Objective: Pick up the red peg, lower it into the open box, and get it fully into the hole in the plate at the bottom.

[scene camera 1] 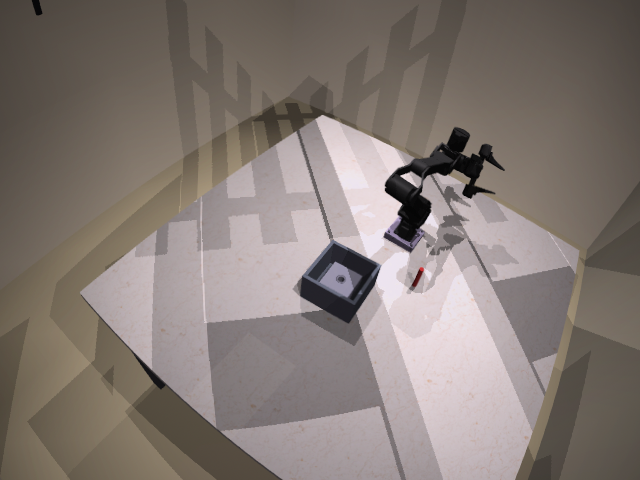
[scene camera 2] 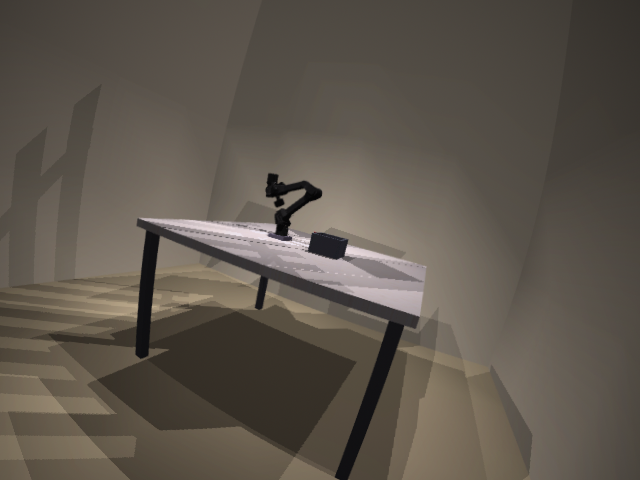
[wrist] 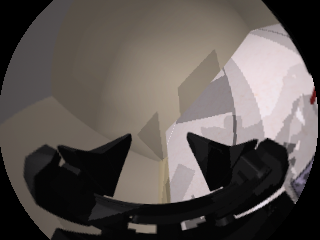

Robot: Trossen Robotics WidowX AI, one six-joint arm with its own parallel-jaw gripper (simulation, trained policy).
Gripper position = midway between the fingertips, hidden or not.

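Gripper [scene camera 1: 499,182], dark box [scene camera 1: 340,306], plate [scene camera 1: 339,278]. Dark box again [scene camera 2: 331,246]; scene camera 2 does not show the plate, hidden by the box. Gripper also [wrist: 159,136]; dark box out of frame in the wrist view.
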